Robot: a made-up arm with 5 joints. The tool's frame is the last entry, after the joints. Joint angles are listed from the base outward. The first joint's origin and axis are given. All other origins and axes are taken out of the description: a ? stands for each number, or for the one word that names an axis. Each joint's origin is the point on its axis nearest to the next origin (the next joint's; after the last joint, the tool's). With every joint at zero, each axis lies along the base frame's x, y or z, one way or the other. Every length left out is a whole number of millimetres.
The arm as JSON. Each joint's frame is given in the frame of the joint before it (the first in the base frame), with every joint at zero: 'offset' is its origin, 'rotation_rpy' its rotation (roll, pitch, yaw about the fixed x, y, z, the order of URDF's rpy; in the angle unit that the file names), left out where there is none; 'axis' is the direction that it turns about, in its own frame. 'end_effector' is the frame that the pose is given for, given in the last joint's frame.
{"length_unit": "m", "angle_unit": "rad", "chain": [
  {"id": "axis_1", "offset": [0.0, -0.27, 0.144], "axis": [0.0, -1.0, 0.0]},
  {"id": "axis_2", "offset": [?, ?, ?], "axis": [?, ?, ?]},
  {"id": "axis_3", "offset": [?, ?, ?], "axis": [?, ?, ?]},
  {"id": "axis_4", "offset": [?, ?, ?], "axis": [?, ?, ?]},
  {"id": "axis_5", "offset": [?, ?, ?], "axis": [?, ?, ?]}
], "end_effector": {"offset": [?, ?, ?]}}
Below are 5 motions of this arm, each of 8 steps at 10 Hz.
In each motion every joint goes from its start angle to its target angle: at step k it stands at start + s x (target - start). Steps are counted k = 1, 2, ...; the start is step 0. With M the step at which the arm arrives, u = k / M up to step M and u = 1 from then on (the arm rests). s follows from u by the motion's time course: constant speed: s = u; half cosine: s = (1 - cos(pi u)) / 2; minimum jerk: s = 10 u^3 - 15 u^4 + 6 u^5.
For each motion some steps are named. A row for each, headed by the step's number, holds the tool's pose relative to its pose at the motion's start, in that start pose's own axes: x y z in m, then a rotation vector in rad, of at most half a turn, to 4 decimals.
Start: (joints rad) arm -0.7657 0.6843 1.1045 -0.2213 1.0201
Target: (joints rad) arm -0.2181 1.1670 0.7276 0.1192 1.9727
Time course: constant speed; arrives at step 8
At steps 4, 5, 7, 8:
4: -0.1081 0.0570 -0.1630 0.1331 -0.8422 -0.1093
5: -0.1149 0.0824 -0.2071 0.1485 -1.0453 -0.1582
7: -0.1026 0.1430 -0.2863 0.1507 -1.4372 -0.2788
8: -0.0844 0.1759 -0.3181 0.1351 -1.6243 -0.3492

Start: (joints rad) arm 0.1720 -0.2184 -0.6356 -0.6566 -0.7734
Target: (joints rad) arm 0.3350 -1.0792 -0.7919 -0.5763 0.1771
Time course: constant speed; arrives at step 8
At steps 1, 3, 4, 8:
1: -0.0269 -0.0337 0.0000 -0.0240 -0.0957 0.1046
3: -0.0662 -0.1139 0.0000 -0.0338 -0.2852 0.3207
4: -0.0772 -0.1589 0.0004 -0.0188 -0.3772 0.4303
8: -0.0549 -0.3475 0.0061 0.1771 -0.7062 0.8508

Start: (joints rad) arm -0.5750 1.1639 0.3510 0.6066 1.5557
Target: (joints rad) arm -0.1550 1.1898 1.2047 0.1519 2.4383
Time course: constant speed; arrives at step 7
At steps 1, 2, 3, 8:
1: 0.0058 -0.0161 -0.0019 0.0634 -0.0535 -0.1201
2: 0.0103 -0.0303 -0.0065 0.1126 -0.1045 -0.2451
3: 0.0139 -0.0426 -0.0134 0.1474 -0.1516 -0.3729
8: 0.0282 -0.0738 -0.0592 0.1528 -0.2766 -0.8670

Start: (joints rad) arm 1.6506 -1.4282 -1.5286 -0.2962 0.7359
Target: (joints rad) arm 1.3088 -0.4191 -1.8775 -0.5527 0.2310
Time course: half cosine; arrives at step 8
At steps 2, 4, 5, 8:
2: -0.0075 0.0389 -0.0274 -0.1071 0.0197 0.0425
4: -0.0180 0.1106 -0.1062 -0.3652 0.1045 0.1443
5: -0.0190 0.1364 -0.1526 -0.5044 0.1747 0.1976
8: -0.0139 0.1605 -0.2276 -0.7278 0.3275 0.2768

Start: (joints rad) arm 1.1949 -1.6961 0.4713 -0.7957 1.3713
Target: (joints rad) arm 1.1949 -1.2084 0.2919 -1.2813 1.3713
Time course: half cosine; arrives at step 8
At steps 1, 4, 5, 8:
1: -0.0065 0.0036 -0.0023 -0.0011 -0.0167 -0.0276
4: -0.0825 0.0505 -0.0407 0.0047 -0.2316 -0.3485
5: -0.1120 0.0713 -0.0622 0.0177 -0.3270 -0.4727
8: -0.1557 0.1060 -0.1041 0.0521 -0.4880 -0.6605

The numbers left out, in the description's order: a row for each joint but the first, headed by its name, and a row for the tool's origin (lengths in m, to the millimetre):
axis_2: xyz -0.078 0.0 -0.026, axis 0.0 0.0 -1.0
axis_3: xyz -0.19 0.076 0.0, axis 0.0 1.0 0.0
axis_4: xyz -0.144 0.0 -0.098, axis -1.0 0.0 0.0
axis_5: xyz 0.0 0.033 0.096, axis 0.0 -1.0 0.0
tool: xyz -0.055 0.0 0.151

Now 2 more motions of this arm.
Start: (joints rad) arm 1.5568 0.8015 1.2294 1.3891 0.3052
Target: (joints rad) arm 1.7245 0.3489 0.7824 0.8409 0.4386
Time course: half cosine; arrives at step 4
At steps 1, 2, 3, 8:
1: -0.0112 0.0142 -0.0315 0.0012 -0.0769 -0.0764
2: -0.0354 0.0423 -0.1167 0.0108 -0.2963 -0.2442
3: -0.0517 0.0605 -0.2151 0.0302 -0.5574 -0.3800
8: -0.0549 0.0645 -0.2595 0.0412 -0.6760 -0.4244

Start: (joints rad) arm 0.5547 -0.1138 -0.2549 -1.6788 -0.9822
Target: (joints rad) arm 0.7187 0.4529 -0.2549 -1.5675 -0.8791
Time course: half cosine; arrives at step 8
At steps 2, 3, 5, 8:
2: 0.0071 -0.0027 -0.0196 -0.0482 -0.0922 -0.0143
3: 0.0171 -0.0070 -0.0410 -0.0994 -0.1954 -0.0282
5: 0.0496 -0.0221 -0.0886 -0.2109 -0.4436 -0.0526
8: 0.0848 -0.0383 -0.1218 -0.2898 -0.6481 -0.0644

